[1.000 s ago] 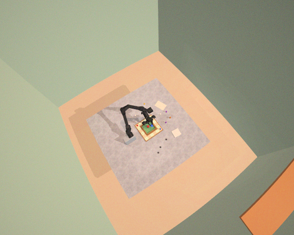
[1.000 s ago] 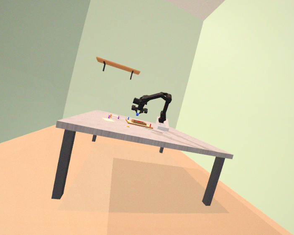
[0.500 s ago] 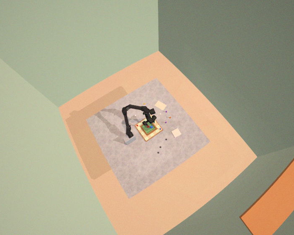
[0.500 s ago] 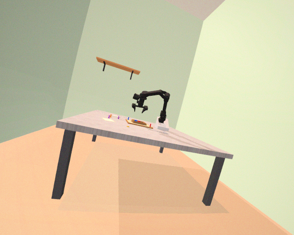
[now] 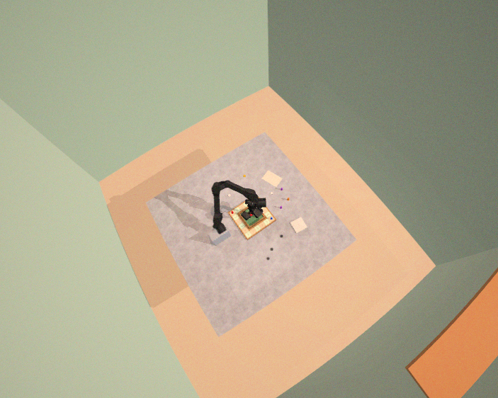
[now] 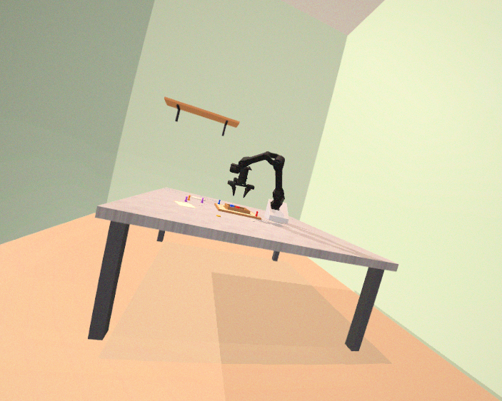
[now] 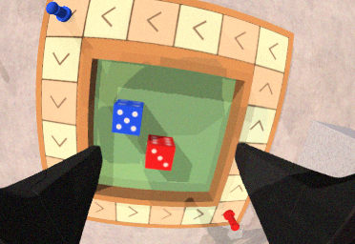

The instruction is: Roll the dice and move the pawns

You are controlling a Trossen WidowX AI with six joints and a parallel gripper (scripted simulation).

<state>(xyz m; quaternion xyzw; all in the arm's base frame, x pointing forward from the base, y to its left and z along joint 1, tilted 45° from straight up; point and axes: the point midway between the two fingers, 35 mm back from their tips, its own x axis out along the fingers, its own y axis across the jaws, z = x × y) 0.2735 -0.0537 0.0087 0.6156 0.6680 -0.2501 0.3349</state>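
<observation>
My gripper tip is 120 mm past the red pawn, 140 mm to the right of it and 80 mm above it. The rest, counted from my gripper tip: orange pawn: 330 mm ahead, 30 mm to the right, 90 mm below; blue pawn: 110 mm ahead, 90 mm to the right, 80 mm below; green tray: 30 mm to the left, 100 mm below.
</observation>
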